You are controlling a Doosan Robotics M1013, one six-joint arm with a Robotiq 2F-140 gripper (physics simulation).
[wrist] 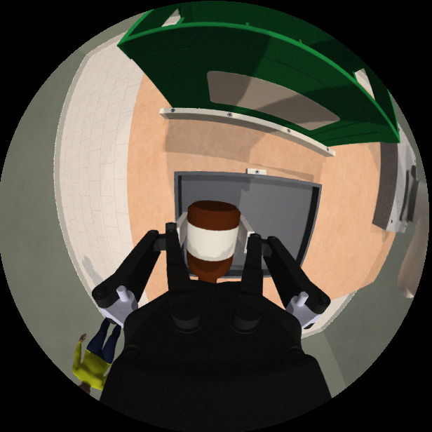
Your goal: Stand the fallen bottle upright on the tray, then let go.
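Note:
The brown bottle [211,242] with a white label band shows at the middle of the wrist view. Its flat base points to the top of the view, and its neck points down toward the gripper's palm, where the neck's end is hidden. My gripper [212,221] is shut on the bottle, one finger pad on each side at the label. The dark grey tray [280,210] lies behind and below the bottle, which overlaps its left part in the view. Whether the bottle touches the tray cannot be told.
A large green crate [185,70] stands beyond the tray, with a pale rail [200,113] along its near side. A small white block [257,171] sits at the tray's far edge. A grey base block [392,185] and a pale arm [414,260] are at the right. A person [94,369] shows lower left.

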